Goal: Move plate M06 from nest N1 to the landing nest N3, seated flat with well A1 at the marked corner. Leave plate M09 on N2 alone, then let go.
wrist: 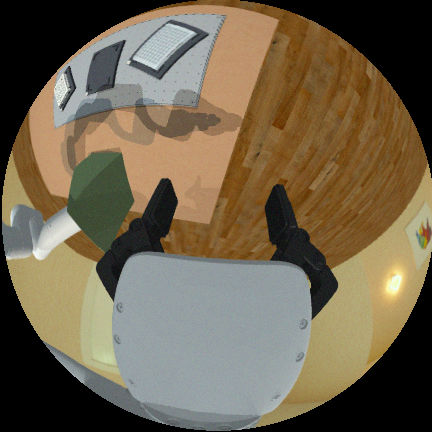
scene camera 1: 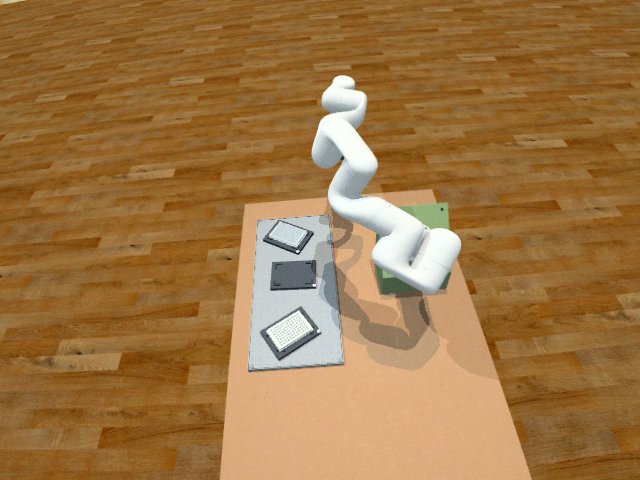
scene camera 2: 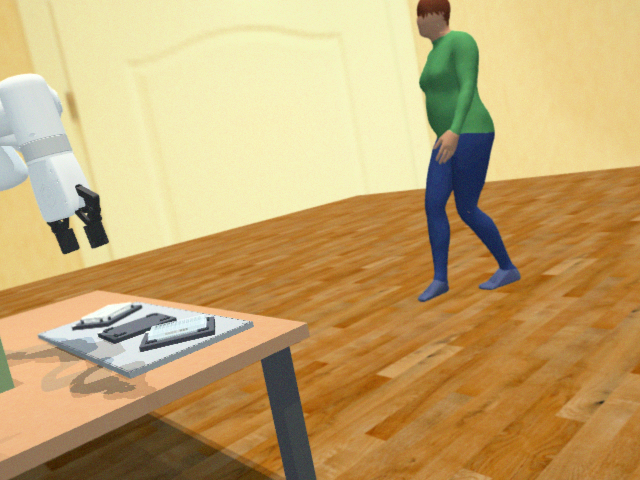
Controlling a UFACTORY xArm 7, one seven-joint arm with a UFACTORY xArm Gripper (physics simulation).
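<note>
A pale bluish plate point(scene camera 1: 288, 234) point(scene camera 2: 178, 327) point(wrist: 165, 46) sits in the dark nest point(scene camera 1: 308, 236) point(scene camera 2: 210, 326) point(wrist: 161, 74) at the far end of the board in scene camera 1. A cream plate point(scene camera 1: 290, 330) point(scene camera 2: 105, 313) point(wrist: 62, 90) sits in the near nest point(scene camera 1: 279, 353). The middle nest point(scene camera 1: 293, 274) point(scene camera 2: 136, 327) point(wrist: 105, 67) is empty, with a white corner mark. I cannot read which plate is M06 or M09. My gripper point(scene camera 2: 84, 248) point(wrist: 220, 191) is open and empty, high above the table and apart from both plates; its fingers are hidden in scene camera 1.
The grey perforated board point(scene camera 1: 330, 353) point(scene camera 2: 227, 323) point(wrist: 215, 35) bears the nests on the tan table point(scene camera 1: 377, 423) point(scene camera 2: 297, 330). A green block point(scene camera 1: 431, 214) point(wrist: 100, 192) stands beside the board under the white arm point(scene camera 1: 356, 160). A person point(scene camera 2: 454, 87) stands on the floor beyond the table.
</note>
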